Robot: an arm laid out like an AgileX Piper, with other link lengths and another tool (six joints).
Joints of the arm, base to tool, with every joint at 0 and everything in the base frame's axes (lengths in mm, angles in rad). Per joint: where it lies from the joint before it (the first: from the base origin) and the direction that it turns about. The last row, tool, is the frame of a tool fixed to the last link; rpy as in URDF.
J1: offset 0 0 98.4 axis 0 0 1
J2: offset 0 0 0 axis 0 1 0
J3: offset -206.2 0 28.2 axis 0 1 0
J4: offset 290 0 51.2 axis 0.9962 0 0.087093
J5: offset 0 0 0 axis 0 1 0
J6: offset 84.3 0 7.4 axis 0.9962 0 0.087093
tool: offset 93.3 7 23.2 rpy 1.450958 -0.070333 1.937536
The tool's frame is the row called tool.
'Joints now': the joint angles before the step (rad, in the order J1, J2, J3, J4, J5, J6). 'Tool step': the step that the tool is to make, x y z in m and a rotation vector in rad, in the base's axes. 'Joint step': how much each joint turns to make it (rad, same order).
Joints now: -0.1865, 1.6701, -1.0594, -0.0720, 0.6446, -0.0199
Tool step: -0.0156, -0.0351, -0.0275, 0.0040, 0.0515, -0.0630
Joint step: -0.0995, 0.0579, 0.0195, 0.0074, -0.0282, -0.0418
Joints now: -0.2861, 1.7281, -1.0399, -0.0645, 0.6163, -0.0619
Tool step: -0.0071, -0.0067, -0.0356, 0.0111, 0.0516, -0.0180
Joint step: -0.0203, 0.0998, 0.0001, -0.0111, -0.0471, 0.0075
